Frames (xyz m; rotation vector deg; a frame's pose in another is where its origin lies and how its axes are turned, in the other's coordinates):
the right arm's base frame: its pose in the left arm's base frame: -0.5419 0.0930 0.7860 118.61 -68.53 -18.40
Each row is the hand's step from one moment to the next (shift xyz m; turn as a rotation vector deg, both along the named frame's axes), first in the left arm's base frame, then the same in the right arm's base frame.
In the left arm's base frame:
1: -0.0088 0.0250 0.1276 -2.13 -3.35 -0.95
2: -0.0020 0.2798 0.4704 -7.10 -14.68 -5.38
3: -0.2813 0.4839 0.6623 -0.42 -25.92 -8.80
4: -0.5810 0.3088 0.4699 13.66 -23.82 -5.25
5: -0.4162 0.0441 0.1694 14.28 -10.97 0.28
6: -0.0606 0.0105 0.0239 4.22 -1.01 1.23
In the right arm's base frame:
1: -0.0088 0.0855 -0.0979 1.51 1.80 3.34
2: -0.1721 0.2359 -0.4629 7.67 5.59 14.31
3: -0.4675 0.4859 -0.5453 20.17 2.43 18.35
4: -0.5089 0.6051 -0.1690 26.49 -5.00 7.39
5: -0.2392 0.3746 0.0793 16.87 -5.68 -2.76
6: -0.0383 0.0527 0.0102 3.28 -1.60 -2.65

